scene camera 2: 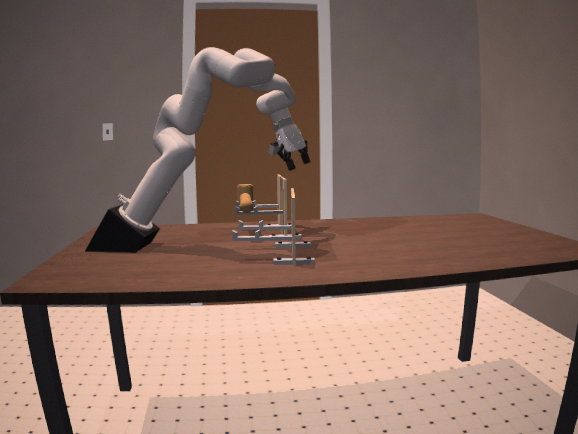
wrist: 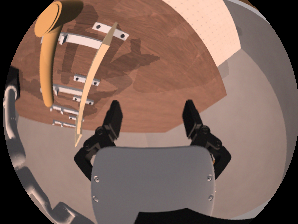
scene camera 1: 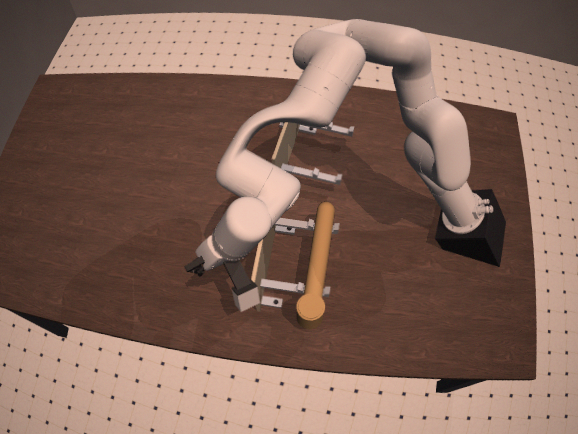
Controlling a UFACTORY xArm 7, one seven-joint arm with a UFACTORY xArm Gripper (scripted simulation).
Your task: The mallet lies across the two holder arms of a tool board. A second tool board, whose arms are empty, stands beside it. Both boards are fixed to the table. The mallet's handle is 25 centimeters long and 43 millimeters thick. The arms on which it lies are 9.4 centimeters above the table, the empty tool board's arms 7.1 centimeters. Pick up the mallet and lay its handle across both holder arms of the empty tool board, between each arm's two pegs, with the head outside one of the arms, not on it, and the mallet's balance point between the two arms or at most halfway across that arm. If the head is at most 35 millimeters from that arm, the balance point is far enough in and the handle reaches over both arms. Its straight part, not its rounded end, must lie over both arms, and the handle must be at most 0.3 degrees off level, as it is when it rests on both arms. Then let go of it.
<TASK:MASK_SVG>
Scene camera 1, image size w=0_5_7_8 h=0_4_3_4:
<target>my gripper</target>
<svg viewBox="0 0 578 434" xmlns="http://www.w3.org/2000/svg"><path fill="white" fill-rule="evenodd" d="M204 240L196 250L197 258L184 266L185 270L197 273L200 277L205 272L204 270L209 271L224 264L234 284L232 292L235 306L242 312L259 304L257 285L248 278L240 259L230 260L221 256L214 248L213 234Z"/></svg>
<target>mallet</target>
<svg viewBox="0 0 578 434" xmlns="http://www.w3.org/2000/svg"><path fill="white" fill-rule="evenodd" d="M330 202L322 202L317 208L304 295L298 300L296 307L297 322L305 329L317 328L323 320L325 303L322 296L335 208Z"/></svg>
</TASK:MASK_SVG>
